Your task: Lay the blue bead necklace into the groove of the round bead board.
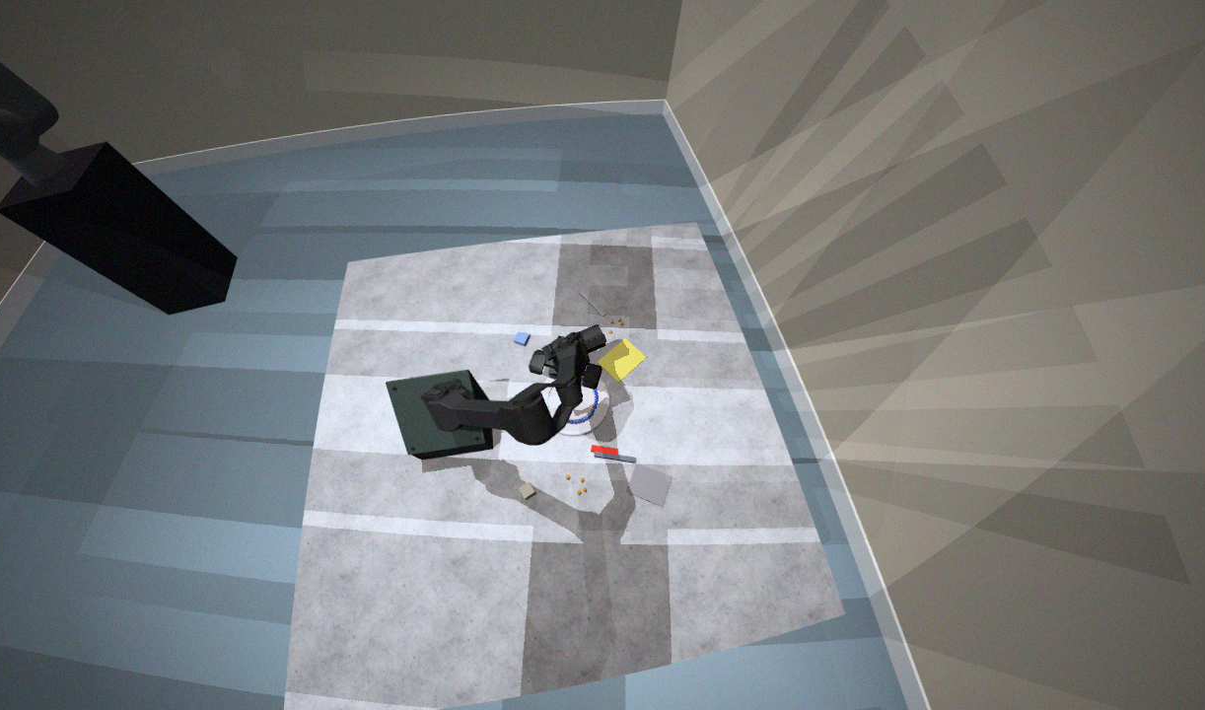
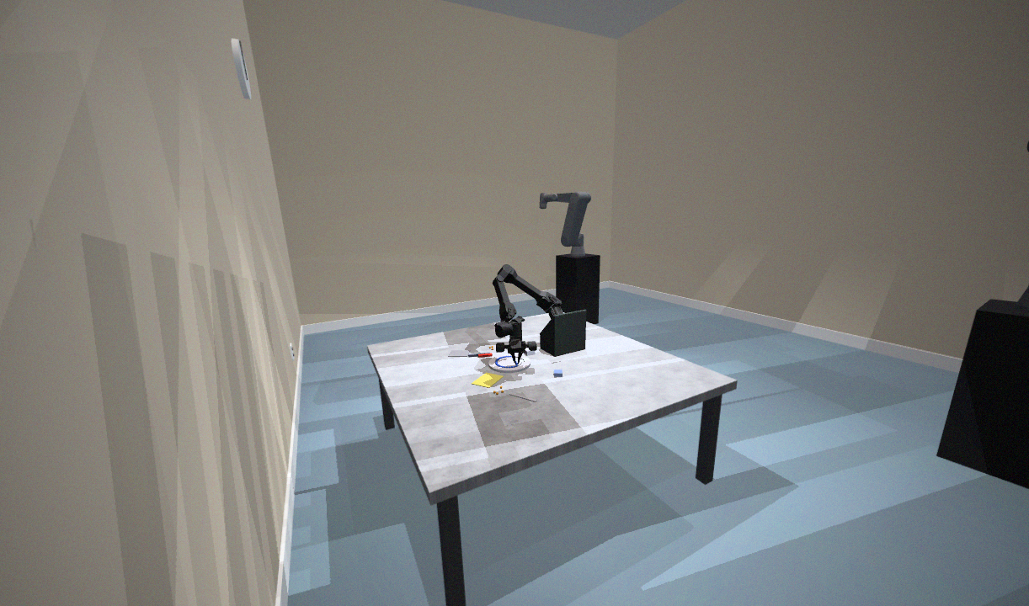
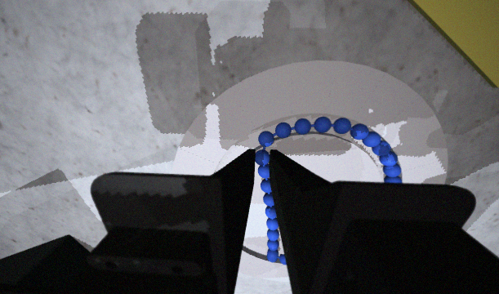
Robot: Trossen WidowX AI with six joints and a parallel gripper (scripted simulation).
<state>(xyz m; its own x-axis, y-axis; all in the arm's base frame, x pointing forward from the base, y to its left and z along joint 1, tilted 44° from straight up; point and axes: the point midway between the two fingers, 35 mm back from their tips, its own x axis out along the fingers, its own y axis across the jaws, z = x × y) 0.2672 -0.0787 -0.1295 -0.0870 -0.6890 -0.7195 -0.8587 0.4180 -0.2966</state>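
My gripper tip is now 6 cm to the left of the round white bead board, 1 cm short of it and 1 cm above it. From my gripper tip the other things lie so: blue block: 18 cm to the left, 10 cm behind, 1 cm below; yellow sheet: 18 cm ahead, 3 cm to the left, 2 cm below; grey tool: 23 cm to the right, 6 cm ahead, 1 cm below.
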